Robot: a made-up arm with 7 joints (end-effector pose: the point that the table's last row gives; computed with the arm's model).
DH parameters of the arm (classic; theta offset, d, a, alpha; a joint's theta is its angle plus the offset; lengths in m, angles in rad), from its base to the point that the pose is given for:
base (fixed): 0 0.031 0 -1.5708
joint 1: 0 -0.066 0.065 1.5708
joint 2: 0 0.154 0.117 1.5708
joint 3: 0 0.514 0.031 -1.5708
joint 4: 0 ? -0.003 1.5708
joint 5: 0 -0.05 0.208 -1.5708
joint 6: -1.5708 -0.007 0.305 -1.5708
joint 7: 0 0.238 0.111 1.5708
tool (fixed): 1.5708 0.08 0 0
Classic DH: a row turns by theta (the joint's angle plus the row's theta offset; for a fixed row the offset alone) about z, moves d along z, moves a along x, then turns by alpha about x.
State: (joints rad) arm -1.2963 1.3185 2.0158 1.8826 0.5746 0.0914 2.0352
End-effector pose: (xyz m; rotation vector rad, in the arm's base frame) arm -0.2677 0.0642 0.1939 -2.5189 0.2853 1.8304
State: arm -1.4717 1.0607 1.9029 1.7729 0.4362 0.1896 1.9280
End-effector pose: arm -0.3358 0.1132 0.1866 -2.3929 -0.0432 1.6022
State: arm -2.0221 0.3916 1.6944 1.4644 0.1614 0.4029 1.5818
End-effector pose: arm -0.5833 0.0981 0.1270 -2.1839 -1.0837 0.8347
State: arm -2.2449 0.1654 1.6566 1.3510 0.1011 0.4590 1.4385
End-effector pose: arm -0.6682 0.0207 0.0105 -2.1323 -1.4942 0.5080
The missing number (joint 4, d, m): -0.215
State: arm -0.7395 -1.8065 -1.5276 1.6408 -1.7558 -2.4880 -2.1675
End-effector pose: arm -0.3945 0.0613 -0.1041 -2.1670 1.5053 0.2609
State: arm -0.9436 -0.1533 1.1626 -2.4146 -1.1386 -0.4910 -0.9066
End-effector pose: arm 0.4780 -0.5289 0.1097 1.7150 0.0917 -0.0557
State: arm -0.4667 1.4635 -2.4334 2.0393 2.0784 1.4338 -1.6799
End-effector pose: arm 0.8420 0.0857 0.5575 -0.1972 -0.9900 0.7760
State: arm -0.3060 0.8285 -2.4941 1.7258 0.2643 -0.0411 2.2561
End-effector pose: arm -0.1125 -0.2306 0.2225 -1.3061 -1.7270 1.6524
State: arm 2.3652 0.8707 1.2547 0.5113 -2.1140 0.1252 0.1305
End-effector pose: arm -0.9231 -0.0754 -0.8192 0.6923 2.6867 1.3844
